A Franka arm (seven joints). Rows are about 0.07 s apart.
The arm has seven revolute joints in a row. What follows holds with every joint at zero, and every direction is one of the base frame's. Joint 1 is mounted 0.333 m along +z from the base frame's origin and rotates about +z. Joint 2 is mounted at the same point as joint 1 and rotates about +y. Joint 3 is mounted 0.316 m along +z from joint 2 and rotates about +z. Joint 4 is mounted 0.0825 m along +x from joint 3 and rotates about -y. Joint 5 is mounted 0.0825 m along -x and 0.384 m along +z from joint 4 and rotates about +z. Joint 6 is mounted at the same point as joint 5 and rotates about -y. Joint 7 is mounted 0.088 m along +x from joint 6 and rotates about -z. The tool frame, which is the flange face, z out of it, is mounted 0.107 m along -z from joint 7; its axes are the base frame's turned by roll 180, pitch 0 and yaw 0 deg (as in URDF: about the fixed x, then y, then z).
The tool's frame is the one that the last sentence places.
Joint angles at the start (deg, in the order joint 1, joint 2, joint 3, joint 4, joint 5, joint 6, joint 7):
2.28, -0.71, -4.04, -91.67, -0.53, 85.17, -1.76
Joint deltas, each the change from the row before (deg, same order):
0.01, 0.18, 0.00, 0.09, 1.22, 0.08, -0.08
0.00, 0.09, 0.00, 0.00, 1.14, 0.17, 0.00
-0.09, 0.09, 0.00, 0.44, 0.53, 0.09, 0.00
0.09, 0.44, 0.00, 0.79, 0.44, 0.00, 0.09
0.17, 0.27, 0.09, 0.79, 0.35, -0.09, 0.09
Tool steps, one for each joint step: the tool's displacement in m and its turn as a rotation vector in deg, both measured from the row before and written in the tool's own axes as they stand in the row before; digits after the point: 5 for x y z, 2 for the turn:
0.00125, -0.00255, 0.00072, 1.20, 0.03, -0.19
0.00091, -0.00225, 0.00052, 1.13, 0.12, -0.09
0.00064, -0.00029, -0.00293, 0.52, 0.46, 0.04
0.00248, -0.00189, -0.00240, 0.39, 0.36, -0.05
0.00136, -0.00342, -0.00368, 0.29, 0.43, -0.22

